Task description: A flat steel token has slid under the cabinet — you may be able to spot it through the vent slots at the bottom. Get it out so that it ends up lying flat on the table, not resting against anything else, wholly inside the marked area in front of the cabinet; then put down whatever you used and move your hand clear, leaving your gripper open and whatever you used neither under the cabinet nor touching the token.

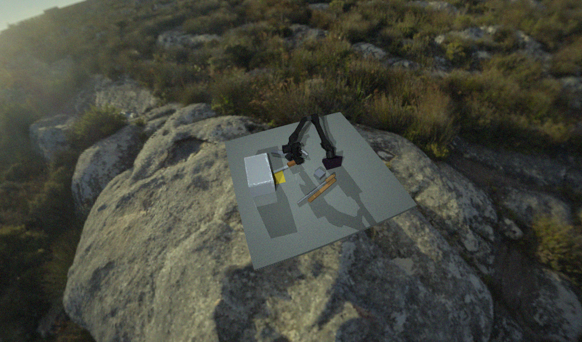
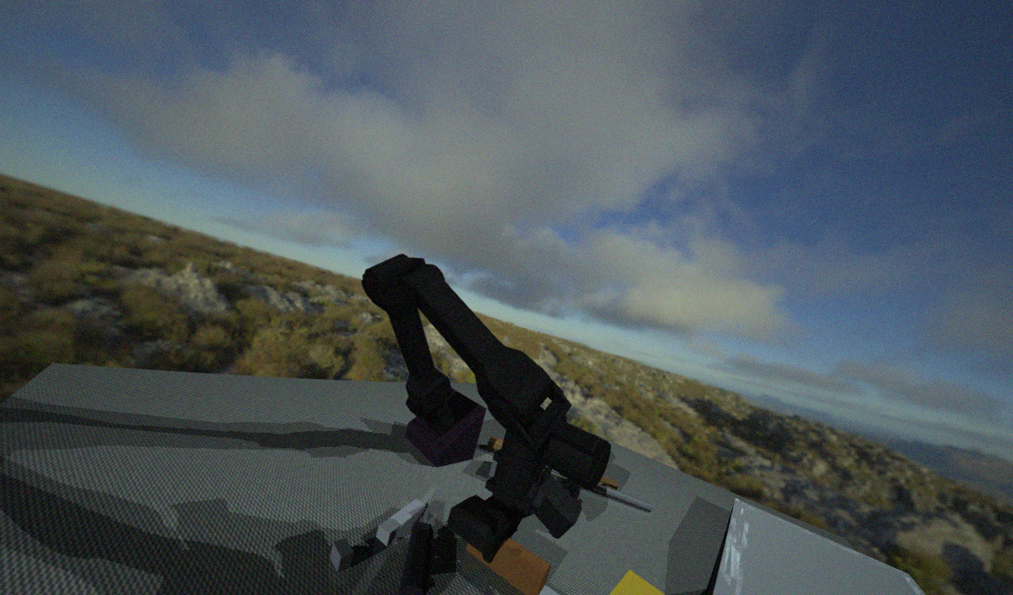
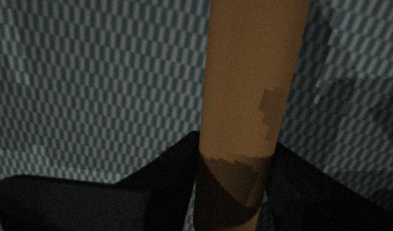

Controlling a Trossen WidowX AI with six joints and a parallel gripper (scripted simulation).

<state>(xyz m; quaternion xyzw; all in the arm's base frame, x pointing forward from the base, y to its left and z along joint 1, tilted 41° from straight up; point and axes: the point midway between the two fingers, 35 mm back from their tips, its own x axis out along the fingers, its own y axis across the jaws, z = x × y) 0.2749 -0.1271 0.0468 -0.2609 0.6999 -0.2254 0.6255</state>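
Now: gripper tip 12 cm past the grey bar and 7 cm to the left of it. Round my gripper tip: grey block (21 cm to the left, 12 cm behind, 1 cm above); then small grey cube (16 cm to the right, 10 cm behind); then wooden stick (35 cm to the left, 8 cm behind).
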